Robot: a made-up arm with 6 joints. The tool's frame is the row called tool. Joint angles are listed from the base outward. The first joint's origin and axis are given. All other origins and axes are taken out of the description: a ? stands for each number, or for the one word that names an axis. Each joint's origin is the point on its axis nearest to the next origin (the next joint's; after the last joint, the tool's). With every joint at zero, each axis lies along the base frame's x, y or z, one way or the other. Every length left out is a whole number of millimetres.
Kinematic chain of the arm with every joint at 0, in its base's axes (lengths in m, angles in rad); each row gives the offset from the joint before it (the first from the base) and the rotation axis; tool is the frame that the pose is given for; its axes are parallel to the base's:
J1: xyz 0 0 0.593 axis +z
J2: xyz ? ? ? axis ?
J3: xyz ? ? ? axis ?
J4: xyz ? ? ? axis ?
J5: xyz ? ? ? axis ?
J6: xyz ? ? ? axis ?
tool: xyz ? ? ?
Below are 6 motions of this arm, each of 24 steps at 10 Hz.
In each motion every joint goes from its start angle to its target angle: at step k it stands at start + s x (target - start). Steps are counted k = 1, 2, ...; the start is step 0. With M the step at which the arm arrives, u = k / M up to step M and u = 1 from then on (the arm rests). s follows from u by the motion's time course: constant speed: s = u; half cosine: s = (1 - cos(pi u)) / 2; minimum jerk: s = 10 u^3 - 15 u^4 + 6 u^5.
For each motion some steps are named. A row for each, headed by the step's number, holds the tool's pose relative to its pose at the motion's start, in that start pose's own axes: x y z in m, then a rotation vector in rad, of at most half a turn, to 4 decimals.
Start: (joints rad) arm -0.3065 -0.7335 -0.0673 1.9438 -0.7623 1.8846
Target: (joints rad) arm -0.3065 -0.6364 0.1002 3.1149 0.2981 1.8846
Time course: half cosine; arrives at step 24
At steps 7, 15, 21, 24:
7: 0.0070 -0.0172 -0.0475 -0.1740 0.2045 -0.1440
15: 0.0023 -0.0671 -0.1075 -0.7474 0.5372 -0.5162
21: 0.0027 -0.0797 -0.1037 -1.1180 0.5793 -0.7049
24: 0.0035 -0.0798 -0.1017 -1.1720 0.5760 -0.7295

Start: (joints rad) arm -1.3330 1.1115 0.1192 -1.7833 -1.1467 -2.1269
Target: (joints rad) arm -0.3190 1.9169 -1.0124 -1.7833 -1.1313 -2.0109
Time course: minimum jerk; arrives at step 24
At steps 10, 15, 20, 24:
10: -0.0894 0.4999 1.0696 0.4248 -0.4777 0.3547
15: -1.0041 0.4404 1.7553 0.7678 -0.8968 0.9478
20: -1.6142 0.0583 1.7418 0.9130 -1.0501 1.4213
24: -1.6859 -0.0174 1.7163 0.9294 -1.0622 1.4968

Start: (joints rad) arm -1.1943 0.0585 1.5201 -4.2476 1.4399 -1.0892
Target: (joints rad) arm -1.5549 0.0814 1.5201 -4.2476 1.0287 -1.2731
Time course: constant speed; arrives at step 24
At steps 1, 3, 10, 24:
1: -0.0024 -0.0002 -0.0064 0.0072 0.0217 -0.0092
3: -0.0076 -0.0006 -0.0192 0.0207 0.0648 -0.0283
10: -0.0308 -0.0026 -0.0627 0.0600 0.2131 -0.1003
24: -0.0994 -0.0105 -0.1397 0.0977 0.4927 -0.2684

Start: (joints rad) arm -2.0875 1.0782 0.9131 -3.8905 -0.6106 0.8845
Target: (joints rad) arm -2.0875 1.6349 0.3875 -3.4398 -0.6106 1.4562
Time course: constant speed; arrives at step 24
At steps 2, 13, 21, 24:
2: -0.0524 -0.0184 0.1624 -0.1129 -0.0633 -0.0359
13: -0.5435 -0.0078 0.9497 -0.6950 -0.3727 -0.3408
21: -1.0668 0.1133 1.3451 -1.0543 -0.5430 -0.6740
24: -1.2850 0.1799 1.4435 -1.1686 -0.5914 -0.8223

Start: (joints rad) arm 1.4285 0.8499 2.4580 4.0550 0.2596 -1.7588
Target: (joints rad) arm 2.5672 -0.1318 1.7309 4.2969 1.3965 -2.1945
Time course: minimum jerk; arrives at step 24
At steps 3, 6, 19, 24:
3: 0.0025 -0.0120 -0.0030 0.0218 0.0028 0.0161
6: 0.0148 -0.0739 -0.0263 0.1408 0.0167 0.1054
19: 0.0183 -0.1138 -0.5731 1.1725 -0.0007 1.1466
24: 0.0091 -0.0673 -0.6114 1.2338 -0.0158 1.2455

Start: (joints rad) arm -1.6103 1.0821 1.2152 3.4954 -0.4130 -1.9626
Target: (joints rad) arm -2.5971 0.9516 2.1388 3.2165 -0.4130 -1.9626
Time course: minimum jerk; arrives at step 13
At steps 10, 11, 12, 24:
10: -0.8314 -1.8983 -0.7346 -0.6661 0.4112 -0.9226
11: -0.9018 -1.9812 -0.6800 -0.7243 0.4059 -0.9663
12: -0.9316 -2.0149 -0.6529 -0.7503 0.4024 -0.9846
24: -0.9365 -2.0204 -0.6483 -0.7547 0.4017 -0.9876

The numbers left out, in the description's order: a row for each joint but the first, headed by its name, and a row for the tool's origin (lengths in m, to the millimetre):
J2: xyz 0.156 0 0, axis +y
J3: xyz 0 0 0.532, axis -y
J4: xyz 1.56 0 0.118, axis -x
J5: xyz 0 0 0, axis -y
J6: xyz 0.148 0 0, axis -x
tool: xyz 0 0 0

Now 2 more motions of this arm.
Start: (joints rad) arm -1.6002 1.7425 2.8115 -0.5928 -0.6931 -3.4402
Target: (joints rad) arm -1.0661 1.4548 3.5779 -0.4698 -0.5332 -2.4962
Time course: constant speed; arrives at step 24
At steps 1, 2, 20, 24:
1: -0.0283 -0.0762 -0.0163 -0.0490 0.0264 -0.0437
2: -0.0606 -0.1501 -0.0326 -0.0969 0.0553 -0.0862
20: -1.1316 -0.8752 -0.2890 -0.6937 0.9252 -0.5255
24: -1.4216 -0.8503 -0.3160 -0.7411 1.1754 -0.5034

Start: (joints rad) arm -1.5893 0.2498 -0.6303 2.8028 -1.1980 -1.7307
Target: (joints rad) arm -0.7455 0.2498 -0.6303 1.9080 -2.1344 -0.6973
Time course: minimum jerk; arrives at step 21
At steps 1, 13, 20, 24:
1: -0.0004 0.0002 0.0011 -0.0005 -0.0001 -0.0008
13: -0.4762 0.0603 0.6392 -0.4166 0.2429 -0.3889
20: -0.7607 0.0337 0.8045 -0.6475 0.4393 -0.4276
24: -0.7618 0.0335 0.8050 -0.6484 0.4400 -0.4276

